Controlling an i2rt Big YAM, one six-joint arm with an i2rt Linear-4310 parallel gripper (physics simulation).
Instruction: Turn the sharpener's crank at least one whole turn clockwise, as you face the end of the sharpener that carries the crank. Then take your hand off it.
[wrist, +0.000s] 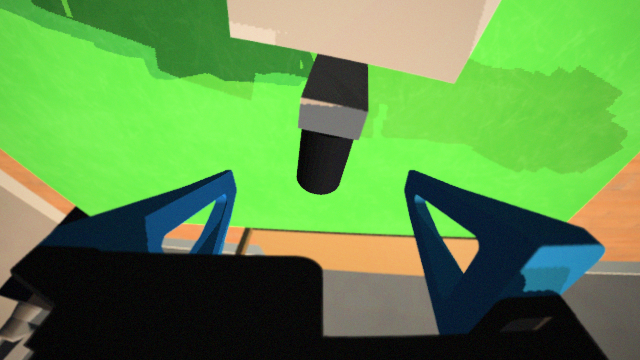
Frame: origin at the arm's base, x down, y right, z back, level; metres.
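Where they show: gripper, between the fingertips: (320, 179).
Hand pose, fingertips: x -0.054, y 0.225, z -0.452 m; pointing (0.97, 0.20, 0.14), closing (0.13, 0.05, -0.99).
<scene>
Each offset is from my fingertips to the centre of the thing. "pt": to the spot under its first point. Level surfaces: height alone.
The sharpener @[pt dx -0.008, dy -0.073, dz -0.017 m] (360, 35) is a pale beige block at the top middle of the wrist view, cut off by the frame's upper edge. Its crank @[dx +0.016, dy -0.051, dz -0.009 m] (334, 117) comes out from under the near end: a dark arm with a grey end face, and a black round handle that points toward the bottom of the view. My gripper (320, 179) is wide open and empty. The tip of the black handle shows between the two blue fingertips in the view, with a gap on each side. Whether the fingertips are level with the handle in height I cannot tell.
A bright green mat @[dx +0.120 m] (200, 130) lies under the sharpener, with dark shadows across it. The wooden table (612, 200) shows at the right and left edges of the mat. The table's front edge and grey floor (375, 305) show behind the fingers.
</scene>
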